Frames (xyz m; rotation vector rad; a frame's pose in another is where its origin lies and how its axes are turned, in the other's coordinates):
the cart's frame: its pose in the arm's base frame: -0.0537 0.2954 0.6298 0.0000 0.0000 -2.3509
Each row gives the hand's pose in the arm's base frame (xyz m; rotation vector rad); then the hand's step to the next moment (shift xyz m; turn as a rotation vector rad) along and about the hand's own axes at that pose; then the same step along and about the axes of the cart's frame.
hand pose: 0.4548 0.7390 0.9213 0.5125 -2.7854 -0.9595
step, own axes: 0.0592 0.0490 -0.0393 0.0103 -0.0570 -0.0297
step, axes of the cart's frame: 0.0467 -0.0360 0.0630 0.0353 0.0534 -0.0118
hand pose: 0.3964 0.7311 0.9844 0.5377 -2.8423 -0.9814
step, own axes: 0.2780 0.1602 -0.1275 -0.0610 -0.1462 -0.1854
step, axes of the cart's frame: 0.2385 -0.1621 0.1899 0.0412 0.2330 0.0590
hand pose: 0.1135 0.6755 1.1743 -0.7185 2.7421 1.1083
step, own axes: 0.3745 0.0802 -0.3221 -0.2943 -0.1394 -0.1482
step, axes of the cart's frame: 0.4630 -0.0218 0.1888 -0.1849 0.2907 0.0967
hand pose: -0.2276 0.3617 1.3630 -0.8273 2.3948 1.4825
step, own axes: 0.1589 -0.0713 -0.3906 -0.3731 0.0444 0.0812
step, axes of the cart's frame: 0.3315 0.2634 0.0599 -0.3460 0.0410 0.1625
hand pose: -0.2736 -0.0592 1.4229 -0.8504 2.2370 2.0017
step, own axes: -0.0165 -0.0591 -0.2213 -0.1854 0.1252 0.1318
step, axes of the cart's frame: 0.0637 0.2205 -0.0089 -0.1833 -0.0926 0.1589
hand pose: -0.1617 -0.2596 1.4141 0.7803 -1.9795 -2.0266
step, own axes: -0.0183 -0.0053 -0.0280 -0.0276 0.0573 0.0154
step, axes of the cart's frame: -0.0109 0.0321 0.0000 -0.0181 -0.0134 0.0614
